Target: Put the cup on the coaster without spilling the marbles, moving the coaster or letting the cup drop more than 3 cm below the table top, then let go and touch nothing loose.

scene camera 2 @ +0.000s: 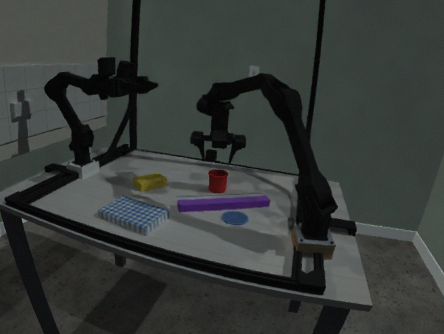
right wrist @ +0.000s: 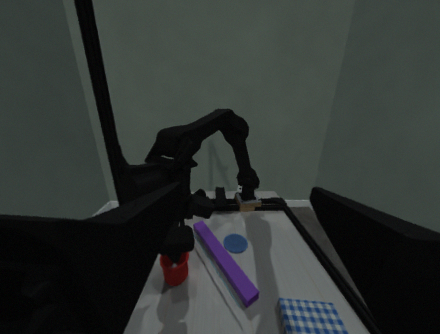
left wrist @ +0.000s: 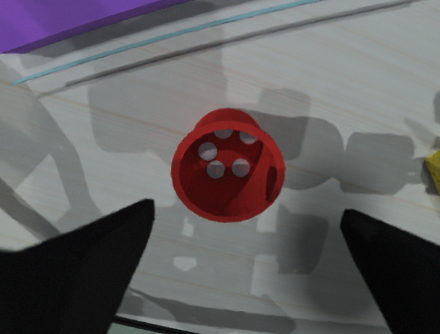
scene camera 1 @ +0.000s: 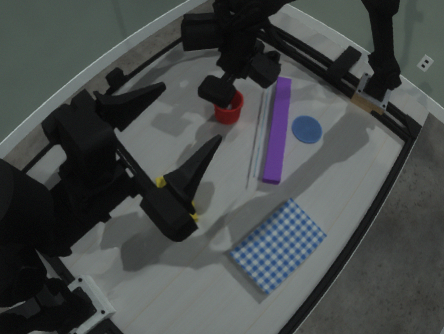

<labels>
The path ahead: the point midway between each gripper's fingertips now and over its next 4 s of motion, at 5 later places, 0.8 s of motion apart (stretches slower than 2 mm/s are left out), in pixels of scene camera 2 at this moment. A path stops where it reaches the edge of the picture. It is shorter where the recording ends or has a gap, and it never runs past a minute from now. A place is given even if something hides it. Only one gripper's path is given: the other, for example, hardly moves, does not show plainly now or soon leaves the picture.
My left gripper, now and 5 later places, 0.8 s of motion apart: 216, 161; 216, 162; 217, 174; 216, 181; 216, 183; 218, 169
</labels>
